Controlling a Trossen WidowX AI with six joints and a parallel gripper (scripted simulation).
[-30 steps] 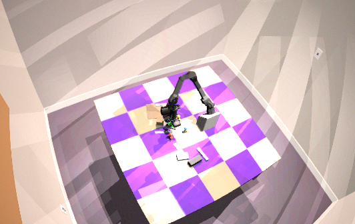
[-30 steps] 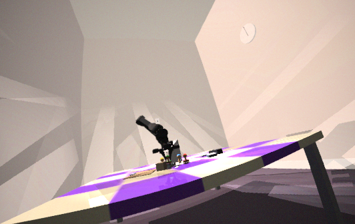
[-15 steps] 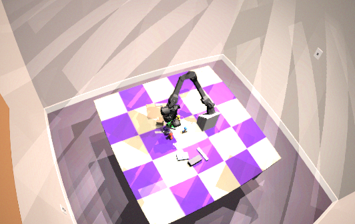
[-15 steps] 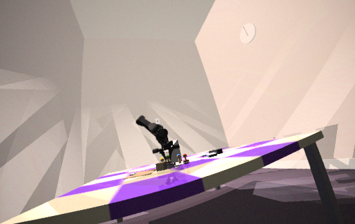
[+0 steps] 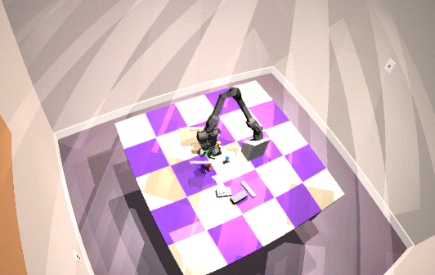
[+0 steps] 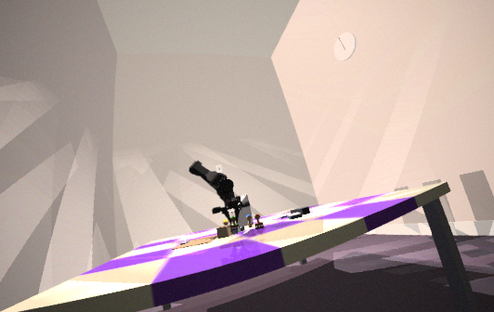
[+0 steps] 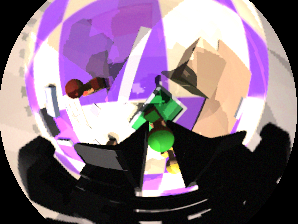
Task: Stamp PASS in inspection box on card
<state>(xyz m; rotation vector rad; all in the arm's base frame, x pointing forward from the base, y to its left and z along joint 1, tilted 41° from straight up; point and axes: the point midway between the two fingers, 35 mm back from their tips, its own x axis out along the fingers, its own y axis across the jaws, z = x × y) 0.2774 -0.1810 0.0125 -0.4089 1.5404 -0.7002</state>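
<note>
Right now my gripper tip is 3 cm above the green ink pad. Round my gripper tip: yellow-knobbed stamp 8 cm behind, 2 cm to the right, 2 cm below; white card 4 cm ahead, 19 cm to the left, 4 cm below; brown block 6 cm ahead, 7 cm to the right, 1 cm below.
</note>
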